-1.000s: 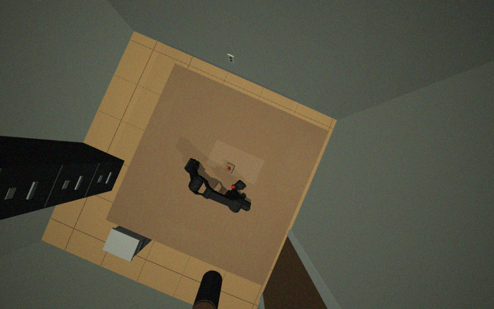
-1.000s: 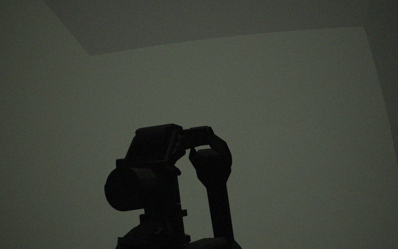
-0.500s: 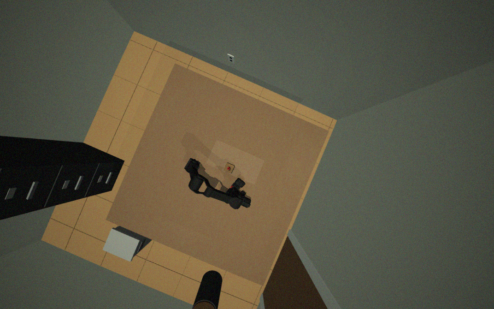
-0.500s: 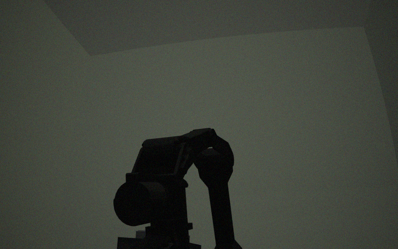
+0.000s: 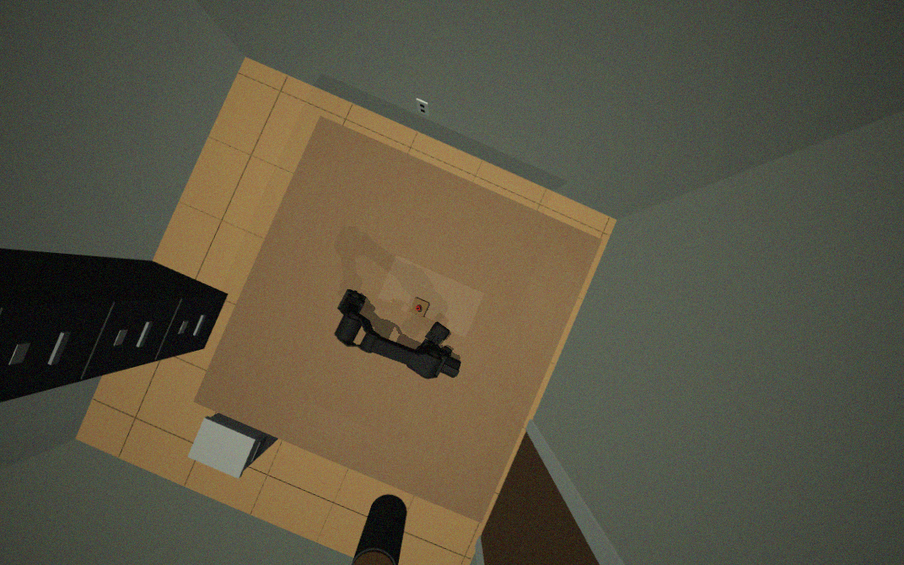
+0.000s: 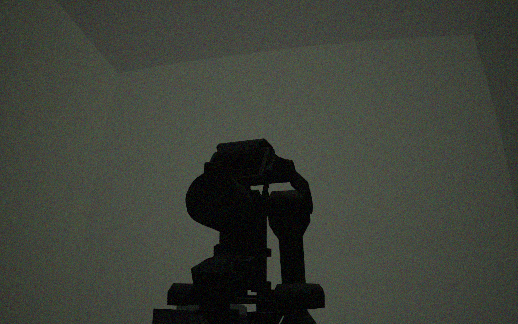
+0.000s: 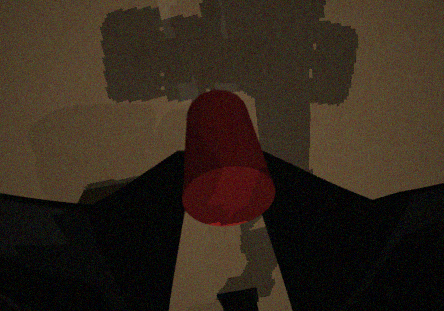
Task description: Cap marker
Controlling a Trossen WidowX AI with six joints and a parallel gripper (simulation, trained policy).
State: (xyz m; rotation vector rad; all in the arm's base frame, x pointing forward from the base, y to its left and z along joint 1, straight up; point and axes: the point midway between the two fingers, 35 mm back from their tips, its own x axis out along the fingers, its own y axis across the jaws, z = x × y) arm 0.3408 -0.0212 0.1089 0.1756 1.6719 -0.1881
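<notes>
Right now my gripper tip is 100 mm to the right of the tan holder block, 80 mm past it and 60 mm above it. The rest, counted from my gripper tip: red cap (10 mm ahead, 10 mm above).
</notes>
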